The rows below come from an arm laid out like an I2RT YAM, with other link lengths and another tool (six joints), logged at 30 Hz.
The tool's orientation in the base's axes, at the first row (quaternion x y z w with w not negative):
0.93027 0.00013 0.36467 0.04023
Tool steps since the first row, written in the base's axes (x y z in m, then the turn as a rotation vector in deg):
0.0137 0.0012 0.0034 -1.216 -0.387 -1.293
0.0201 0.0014 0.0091 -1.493 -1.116 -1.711
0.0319 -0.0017 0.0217 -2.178 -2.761 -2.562
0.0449 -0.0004 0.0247 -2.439 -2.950 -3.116
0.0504 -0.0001 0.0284 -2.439 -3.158 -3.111
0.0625 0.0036 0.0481 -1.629 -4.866 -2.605
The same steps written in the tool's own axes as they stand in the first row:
0.0124 -0.0013 0.0067 -1.781 0.324 0.149
0.0210 -0.0013 0.0069 -2.290 1.028 0.321
0.0381 0.0024 0.0059 -3.419 2.623 0.601
0.0497 0.0009 0.0124 -3.992 2.778 0.843
0.0563 0.0008 0.0134 -3.994 2.986 0.855
0.0786 -0.0018 0.0070 -3.107 4.702 1.162

